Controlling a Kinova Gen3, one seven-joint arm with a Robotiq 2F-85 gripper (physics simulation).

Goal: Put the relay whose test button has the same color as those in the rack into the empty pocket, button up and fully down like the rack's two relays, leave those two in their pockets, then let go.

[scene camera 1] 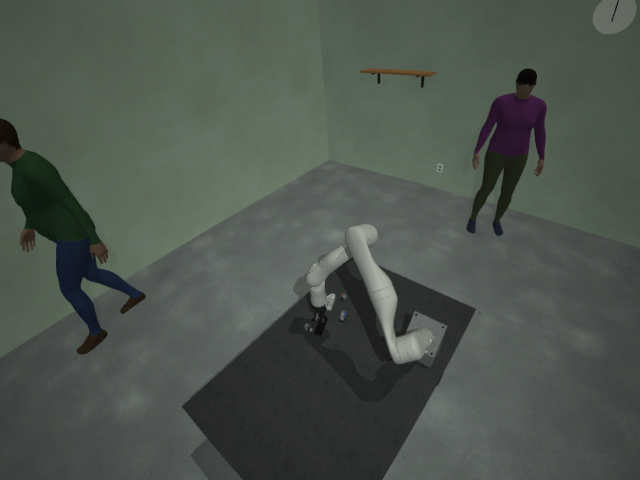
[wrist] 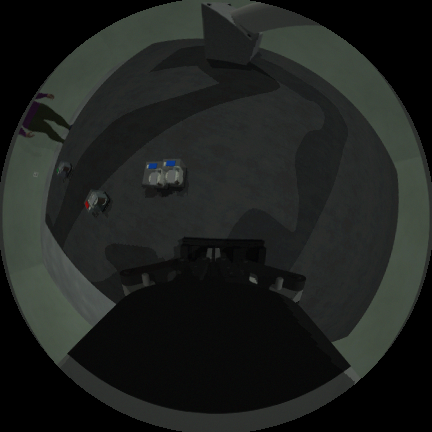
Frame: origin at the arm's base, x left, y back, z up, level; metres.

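Where they show: gripper, fingertip midpoint: [scene camera 1: 321, 321] [wrist: 213, 255]; arm's base, link origin: [scene camera 1: 423, 338].
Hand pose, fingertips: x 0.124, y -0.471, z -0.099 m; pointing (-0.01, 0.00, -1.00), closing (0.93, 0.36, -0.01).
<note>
Each offset is from my fingertips to the top centre of the thing. Level surfaces: height alone.
My gripper [scene camera 1: 320, 316] [wrist: 213, 255] is shut and empty, close above or at a black slotted block {dy +0.003, dx +0.012, dz -0.002 m} [scene camera 1: 321, 326] [wrist: 222, 242] that looks like the rack. Its pockets are too dark to read and the fingers partly hide them. In the wrist view, two upright relays with blue buttons, a left one {dy +0.062, dx -0.101, dz +0.019 m} [wrist: 154, 177] and a right one {dy +0.071, dx -0.081, dz +0.019 m} [wrist: 174, 176], stand side by side, apart from the block. A relay with a red button {dy -0.006, dx -0.196, dz +0.019 m} [wrist: 97, 201] stands further left. A smaller relay {dy +0.010, dx -0.379, dz +0.019 m} [wrist: 64, 169], seemingly with a green button, is at the far left.
A small pale object {dy -0.038, dx +0.062, dz +0.003 m} [scene camera 1: 308, 327] lies left of the black block in the scene view; its kind is unclear. The dark mat {dz -0.025 m} [scene camera 1: 289, 392] carries the arm's base plate [scene camera 1: 422, 320] at its right. Two people stand beyond the mat, one in green [scene camera 1: 49, 201], one in purple [scene camera 1: 516, 124].
</note>
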